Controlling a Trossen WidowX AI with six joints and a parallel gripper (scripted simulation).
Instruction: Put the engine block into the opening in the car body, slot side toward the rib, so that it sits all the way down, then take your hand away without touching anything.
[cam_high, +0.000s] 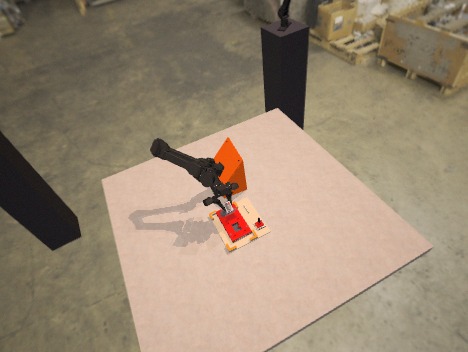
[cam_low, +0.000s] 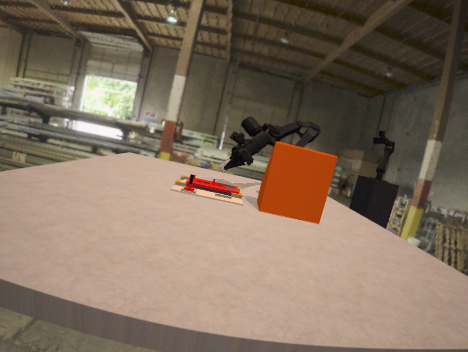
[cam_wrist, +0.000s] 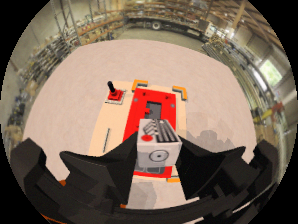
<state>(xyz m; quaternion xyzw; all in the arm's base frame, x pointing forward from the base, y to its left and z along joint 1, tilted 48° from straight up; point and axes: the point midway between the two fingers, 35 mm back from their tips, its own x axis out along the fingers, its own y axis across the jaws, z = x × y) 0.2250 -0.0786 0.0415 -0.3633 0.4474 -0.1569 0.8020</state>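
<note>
My gripper tip is 110 mm short of the black peg, 100 mm to the right of it and 60 mm above it. The rest, counted from my gripper tip: engine block (10 mm to the right, 10 mm behind, 10 mm above).
</note>
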